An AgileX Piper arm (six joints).
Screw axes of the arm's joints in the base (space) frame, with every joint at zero. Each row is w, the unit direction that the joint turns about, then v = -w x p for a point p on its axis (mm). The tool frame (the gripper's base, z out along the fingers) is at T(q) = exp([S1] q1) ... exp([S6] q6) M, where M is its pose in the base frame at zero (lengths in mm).
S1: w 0 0 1 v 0 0 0
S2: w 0 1 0 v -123 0 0
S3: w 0 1 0 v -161.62 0 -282.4
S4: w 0.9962 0 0.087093 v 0 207.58 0
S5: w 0 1 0 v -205.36 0 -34.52
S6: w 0.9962 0 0.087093 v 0 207.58 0
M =
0.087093 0 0.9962 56.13
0 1 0 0
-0.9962 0 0.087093 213.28
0 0 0 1
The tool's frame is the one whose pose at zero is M.
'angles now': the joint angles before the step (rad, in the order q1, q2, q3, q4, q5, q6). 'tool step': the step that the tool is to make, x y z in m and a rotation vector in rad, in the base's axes. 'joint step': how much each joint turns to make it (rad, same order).
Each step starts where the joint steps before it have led.
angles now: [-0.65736 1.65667 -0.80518 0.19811 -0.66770 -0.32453]
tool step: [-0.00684 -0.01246 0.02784 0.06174 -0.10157 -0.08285]
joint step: [-0.02886 -0.04750 -0.06463 0.10199 0.07646 0.02217]
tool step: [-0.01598 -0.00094 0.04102 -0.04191 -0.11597 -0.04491]
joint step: [-0.02768 -0.09380 -0.03283 0.03682 0.01330 0.00985]
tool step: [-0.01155 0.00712 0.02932 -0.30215 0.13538 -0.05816]
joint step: [0.00000 -0.06192 0.00002 -0.00436 -0.09926 -0.30501]
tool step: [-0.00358 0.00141 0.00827 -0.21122 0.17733 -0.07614]
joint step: [0.00000 -0.01069 -0.00001 0.00000 -0.05648 -0.28055]
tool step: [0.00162 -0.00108 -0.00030 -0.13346 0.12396 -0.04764]
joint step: [-0.00001 0.01410 0.00001 -0.02064 -0.04657 -0.16694]
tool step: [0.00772 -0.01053 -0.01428 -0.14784 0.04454 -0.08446]
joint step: [0.00000 0.09071 0.00001 -0.00686 -0.18997 -0.11629]
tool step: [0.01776 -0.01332 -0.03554 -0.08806 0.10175 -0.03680]
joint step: [0.00001 0.14245 -0.00604 -0.04497 -0.14245 -0.08220]
